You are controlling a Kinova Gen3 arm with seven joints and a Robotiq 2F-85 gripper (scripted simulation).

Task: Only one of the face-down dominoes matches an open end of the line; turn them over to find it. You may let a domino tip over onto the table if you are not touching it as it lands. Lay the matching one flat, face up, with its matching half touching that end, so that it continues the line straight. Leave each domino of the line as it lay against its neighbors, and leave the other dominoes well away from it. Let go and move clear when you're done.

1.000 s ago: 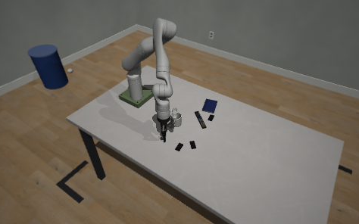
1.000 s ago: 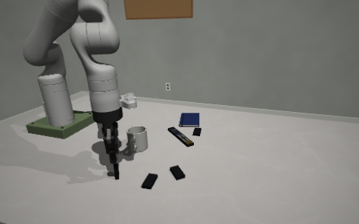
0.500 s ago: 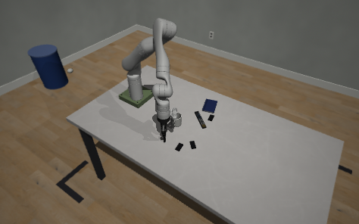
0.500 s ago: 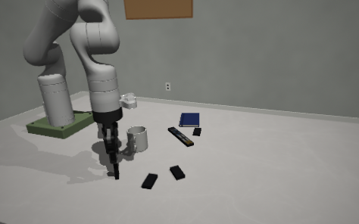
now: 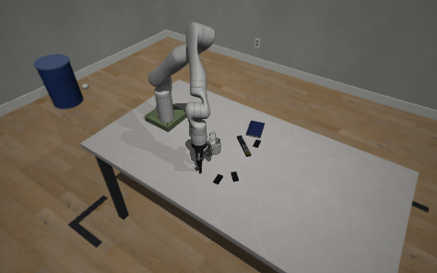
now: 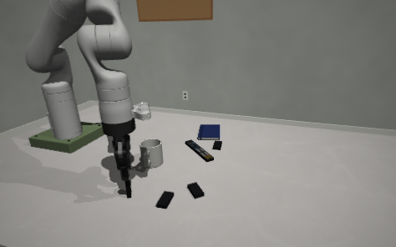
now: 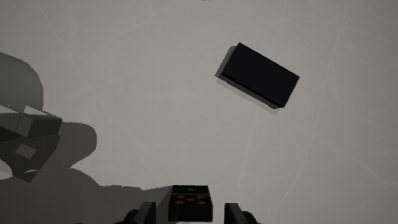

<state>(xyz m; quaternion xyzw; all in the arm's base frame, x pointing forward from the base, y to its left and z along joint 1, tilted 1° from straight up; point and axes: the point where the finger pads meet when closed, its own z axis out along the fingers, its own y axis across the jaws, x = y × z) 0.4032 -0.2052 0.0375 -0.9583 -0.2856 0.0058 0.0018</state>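
The domino is 50 mm below my hand. Round my hand: blue book 450 mm to the left, 80 mm ahead, 70 mm below; white mug 160 mm to the left, 50 mm below, 20 mm behind.
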